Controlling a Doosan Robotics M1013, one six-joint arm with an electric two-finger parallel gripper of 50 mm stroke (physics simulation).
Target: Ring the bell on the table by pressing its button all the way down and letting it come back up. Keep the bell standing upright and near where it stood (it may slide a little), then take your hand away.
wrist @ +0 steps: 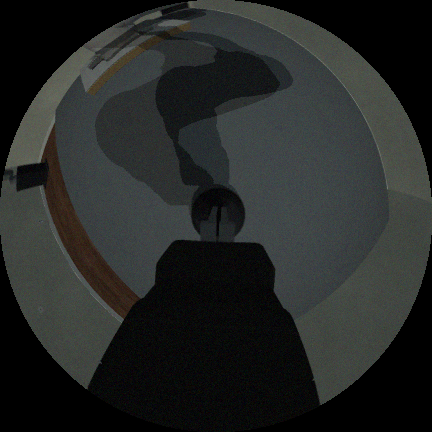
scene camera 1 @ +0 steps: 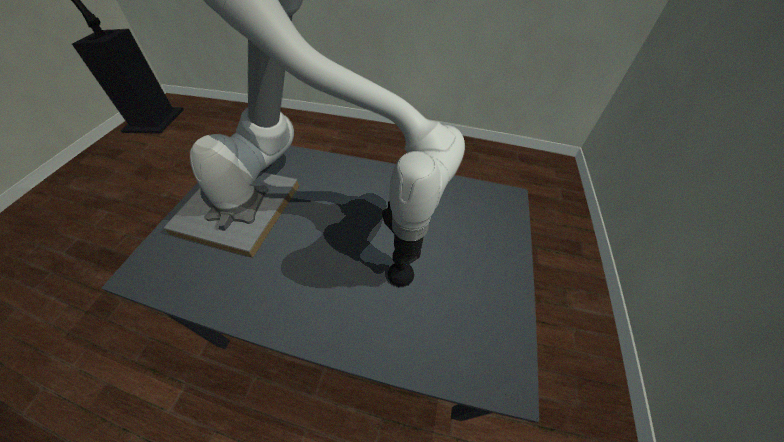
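Pixels of known places: gripper, fingertip midpoint: (wrist: 218,215) (scene camera 1: 399,262); arm's base, origin of the base link: (scene camera 1: 238,203).
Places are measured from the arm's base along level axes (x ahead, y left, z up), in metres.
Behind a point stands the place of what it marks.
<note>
The bell (scene camera 1: 401,276) {x 0.621, y -0.255, z -0.002 m} (wrist: 235,201) {x 0.623, y -0.197, z -0.012 m} is a dark, round dome and stands upright on the grey table. My gripper (scene camera 1: 400,264) {x 0.614, y -0.221, z 0.020 m} (wrist: 218,215) {x 0.614, y -0.221, z 0.020 m} points down over the bell, with its fingertips at the middle of the dome's top. The two fingers are shut with a thin dark gap between them and hold nothing. The bell's button is hidden behind the fingertips, so how far down it is cannot be seen. Whether the fingertips touch it cannot be told either.
The grey table (scene camera 1: 466,329) {x 0.817, y -0.395, z -0.042 m} (wrist: 310,165) {x 0.686, y -0.053, z -0.042 m} carries the arm's base on a pale board (scene camera 1: 219,241) {x 0.002, y -0.174, z 0.001 m} (wrist: 107,77) {x 0.131, y -0.137, z -0.034 m} with a wooden edge, at the left in the scene view. A black pedestal (scene camera 1: 126,82) (wrist: 32,176) stands on the floor beyond the table. The arm's shadow falls left of the bell.
</note>
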